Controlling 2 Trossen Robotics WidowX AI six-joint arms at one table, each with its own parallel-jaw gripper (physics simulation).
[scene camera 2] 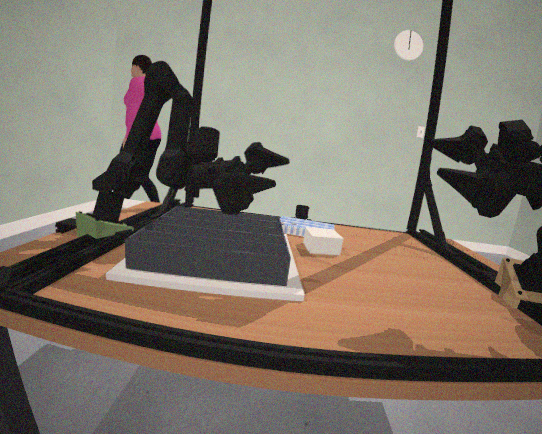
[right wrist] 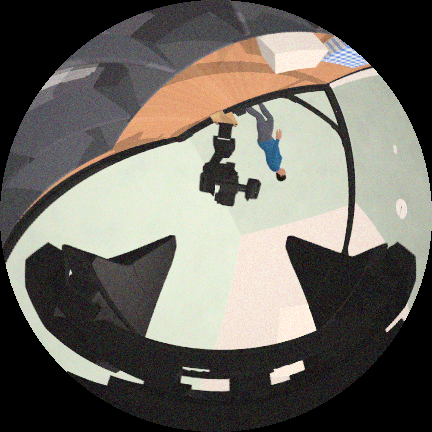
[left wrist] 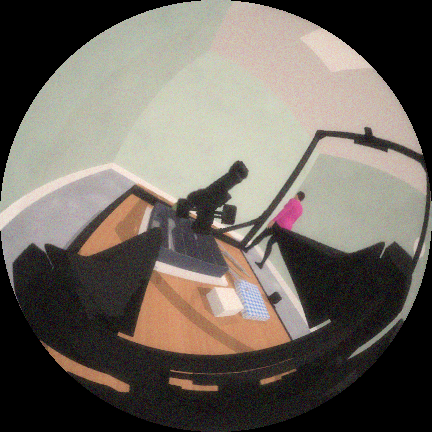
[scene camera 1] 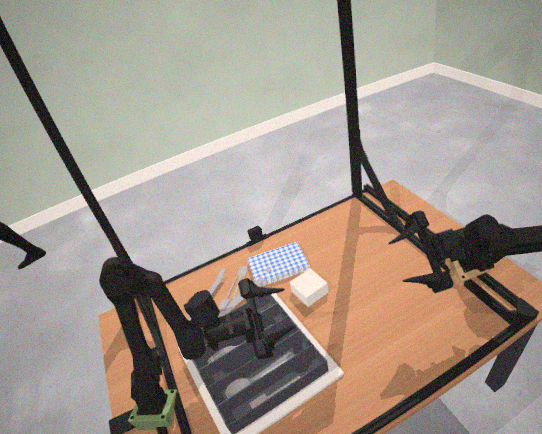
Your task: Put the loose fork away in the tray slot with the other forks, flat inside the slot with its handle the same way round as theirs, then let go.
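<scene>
A dark slotted cutlery tray (scene camera 1: 320,361) (scene camera 2: 205,260) (left wrist: 200,267) holds pale cutlery; I cannot tell which slot has the forks. Several loose, slim silver pieces lie behind it in scene camera 1, including one long piece (scene camera 1: 217,281) at the left and one with a wider head (scene camera 1: 242,272) nearer the cloth. Which is the fork is too blurred to tell. My right gripper (scene camera 1: 288,310) (scene camera 2: 282,172) (right wrist: 232,241) is open and empty, above the tray, and hides part of it. My left gripper (scene camera 1: 397,261) (scene camera 2: 436,157) (left wrist: 220,233) is open and empty, raised at the right, far from the cutlery.
A white block (scene camera 1: 309,287) (scene camera 2: 323,241) (left wrist: 225,301) (right wrist: 295,52) and a blue checked cloth (scene camera 1: 280,262) (left wrist: 254,300) (right wrist: 347,54) lie beyond the tray. A pale board (scene camera 2: 200,286) lies under the tray. Black frame posts rise at the table's back corners.
</scene>
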